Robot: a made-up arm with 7 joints. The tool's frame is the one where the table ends. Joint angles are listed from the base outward.
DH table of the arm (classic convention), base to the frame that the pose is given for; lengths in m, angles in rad. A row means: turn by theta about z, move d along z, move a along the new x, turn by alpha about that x. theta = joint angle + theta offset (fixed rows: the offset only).
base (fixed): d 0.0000, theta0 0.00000, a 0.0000, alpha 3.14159
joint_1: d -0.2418, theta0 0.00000, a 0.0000, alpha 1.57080
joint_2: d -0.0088, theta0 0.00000, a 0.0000, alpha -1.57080
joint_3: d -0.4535, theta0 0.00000, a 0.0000, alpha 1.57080
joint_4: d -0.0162, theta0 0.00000, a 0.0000, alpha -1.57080
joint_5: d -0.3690, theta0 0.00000, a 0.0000, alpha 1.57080
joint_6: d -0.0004, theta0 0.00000, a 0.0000, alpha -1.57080
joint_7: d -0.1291, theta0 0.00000, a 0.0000, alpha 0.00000
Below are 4 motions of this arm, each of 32 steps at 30 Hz.
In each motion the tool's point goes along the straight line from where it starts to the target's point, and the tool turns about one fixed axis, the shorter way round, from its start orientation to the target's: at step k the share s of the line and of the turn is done. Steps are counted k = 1, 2, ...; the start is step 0. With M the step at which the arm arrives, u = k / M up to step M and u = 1 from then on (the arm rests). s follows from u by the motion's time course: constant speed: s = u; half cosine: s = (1 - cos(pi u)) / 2; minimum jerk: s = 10 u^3 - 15 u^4 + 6 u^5.
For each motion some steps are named. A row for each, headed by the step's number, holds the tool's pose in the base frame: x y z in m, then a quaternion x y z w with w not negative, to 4 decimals.
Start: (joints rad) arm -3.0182 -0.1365 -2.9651 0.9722 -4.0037 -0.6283 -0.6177
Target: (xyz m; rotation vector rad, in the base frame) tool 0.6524 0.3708 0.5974 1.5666 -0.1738 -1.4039
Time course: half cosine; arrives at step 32
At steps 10, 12, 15, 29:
10: 0.5350 0.0155 0.8002 0.5351 -0.4270 -0.4441 0.5780
12: 0.5480 0.0549 0.7776 0.5522 -0.3900 -0.4632 0.5731
15: 0.5695 0.1200 0.7405 0.5779 -0.3273 -0.4925 0.5625
29: 0.6491 0.3610 0.6030 0.6441 -0.0819 -0.5762 0.4964

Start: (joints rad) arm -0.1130 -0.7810 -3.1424 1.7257 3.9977 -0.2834 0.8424
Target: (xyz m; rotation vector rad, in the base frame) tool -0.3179 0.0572 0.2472 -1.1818 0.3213 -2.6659
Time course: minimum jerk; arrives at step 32
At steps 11, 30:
11: -0.5305 -0.0127 0.1741 -0.1675 0.2120 -0.7310 0.6266
30: -0.3185 0.0570 0.2470 -0.4002 0.1093 -0.9038 0.1054

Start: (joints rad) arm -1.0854 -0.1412 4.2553 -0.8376 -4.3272 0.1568 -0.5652
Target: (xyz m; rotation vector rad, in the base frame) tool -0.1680 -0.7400 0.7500 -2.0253 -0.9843 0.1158
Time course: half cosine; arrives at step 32
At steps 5, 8, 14, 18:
5: 0.3013 -0.1178 1.0243 -0.5737 -0.7137 0.2493 0.3151
8: 0.2577 -0.1756 0.9989 -0.6020 -0.6896 0.2321 0.3290
14: 0.1300 -0.3449 0.9242 -0.6780 -0.6117 0.1793 0.3661
18: 0.0327 -0.4739 0.8673 -0.7287 -0.5457 0.1371 0.3905

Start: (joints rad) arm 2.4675 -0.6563 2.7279 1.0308 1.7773 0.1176 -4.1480
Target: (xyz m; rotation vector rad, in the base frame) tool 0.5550 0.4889 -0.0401 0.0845 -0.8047 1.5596
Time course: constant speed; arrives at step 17
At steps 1, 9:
1: 0.4971 0.5820 0.5258 0.1228 -0.6514 0.4980 0.5591
9: 0.5261 0.5354 0.2428 0.0813 -0.5108 0.6011 0.6092

